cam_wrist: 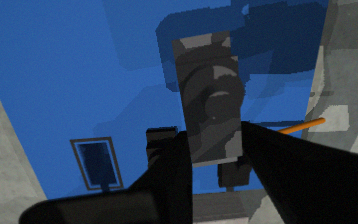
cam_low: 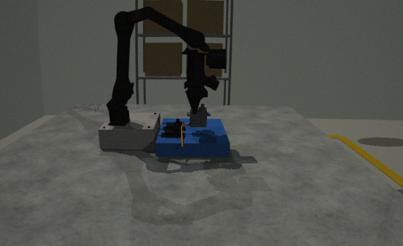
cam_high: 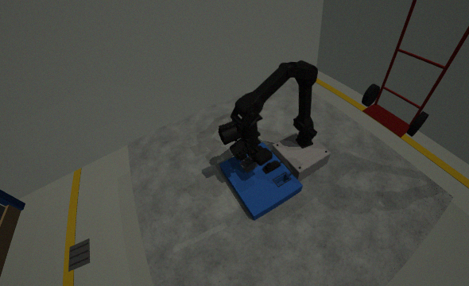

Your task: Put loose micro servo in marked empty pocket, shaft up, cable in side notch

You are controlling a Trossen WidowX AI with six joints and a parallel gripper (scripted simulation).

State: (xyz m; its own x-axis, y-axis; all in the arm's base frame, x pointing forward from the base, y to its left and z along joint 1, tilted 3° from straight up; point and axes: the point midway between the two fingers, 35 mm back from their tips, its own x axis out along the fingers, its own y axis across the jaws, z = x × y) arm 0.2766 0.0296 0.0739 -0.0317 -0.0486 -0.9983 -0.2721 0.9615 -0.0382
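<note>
Right now my gripper tip is 3 cm short of the blue deck, 5 cm to the right of it and 10 cm above it.
</note>
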